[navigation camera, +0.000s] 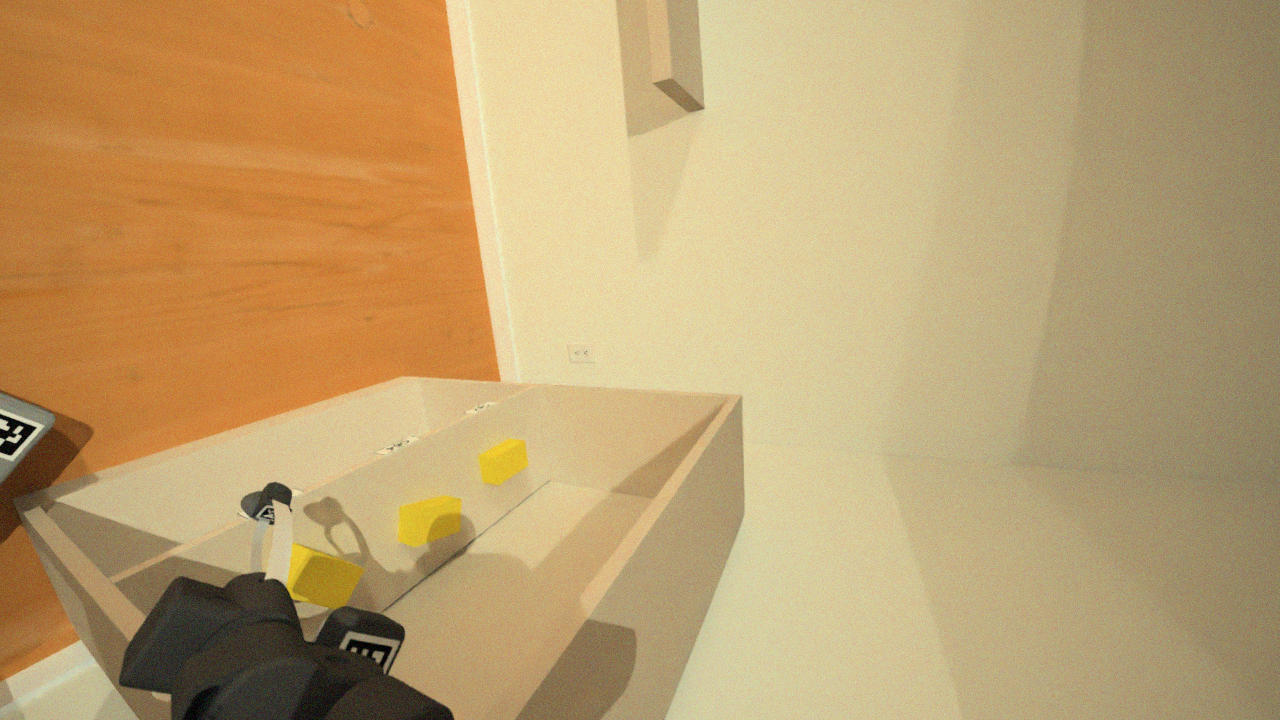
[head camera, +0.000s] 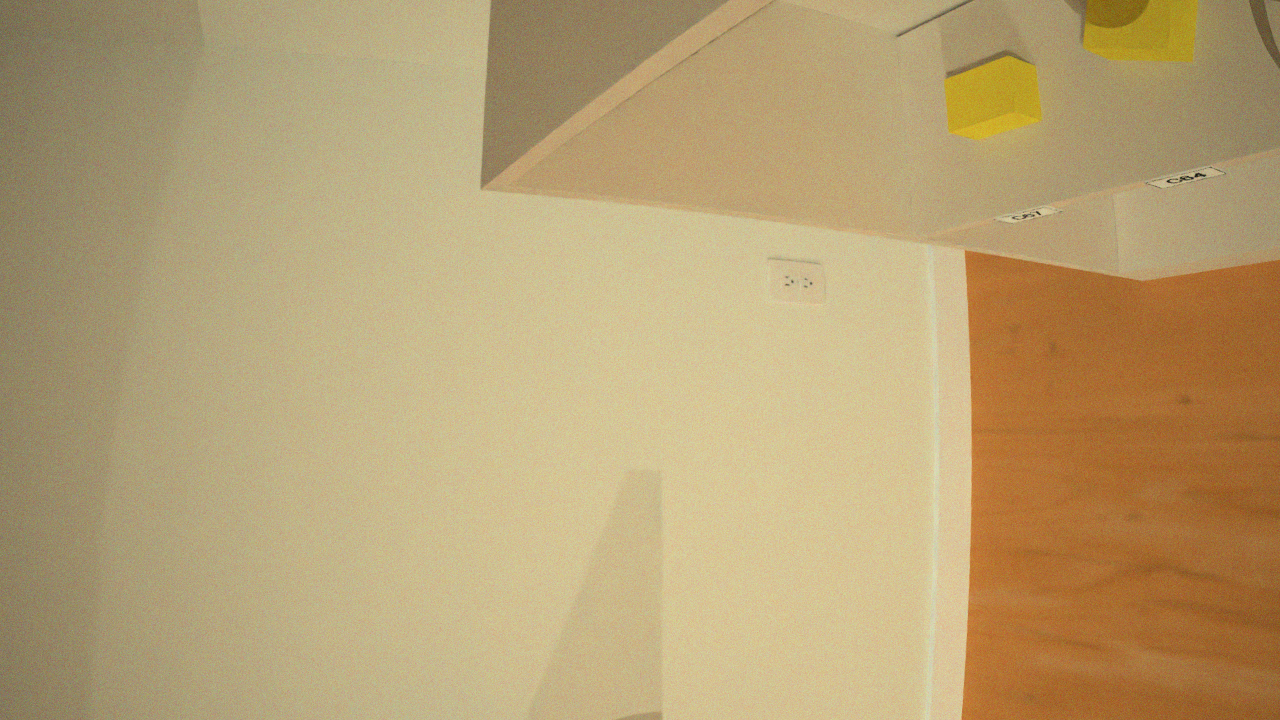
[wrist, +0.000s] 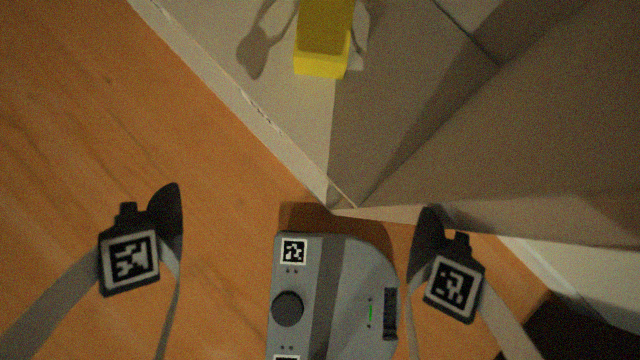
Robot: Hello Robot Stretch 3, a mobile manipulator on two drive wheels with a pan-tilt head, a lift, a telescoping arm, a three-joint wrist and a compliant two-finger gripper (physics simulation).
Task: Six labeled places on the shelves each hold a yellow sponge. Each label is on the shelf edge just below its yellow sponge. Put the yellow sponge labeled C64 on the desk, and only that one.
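The yellow sponge above the C64 label [head camera: 1186, 177] [navigation camera: 398, 445] is partly cut off in the head view [head camera: 1181, 40] and is the middle one of three in the navigation view [navigation camera: 429, 520]. A sponge [head camera: 993, 96] [navigation camera: 503, 461] stands above label C67 [head camera: 1029, 214] [navigation camera: 480, 408]. A third sponge [navigation camera: 324, 577] is nearest the arm; its label is mostly hidden by a finger. My gripper [navigation camera: 315, 570] [wrist: 299, 222] is open, its fingers wide apart with nothing between them. A sponge [wrist: 322, 62] shows beyond the fingertips in the wrist view; its label is unreadable.
The shelf unit [head camera: 572, 116] [navigation camera: 662, 510] stands against the wall, its near end panel close to the right finger in the wrist view. The robot's base [navigation camera: 17, 434] [wrist: 330, 300] is below the gripper. A pale slab [navigation camera: 677, 53] juts out at the navigation view's top; I cannot tell whether it is the desk.
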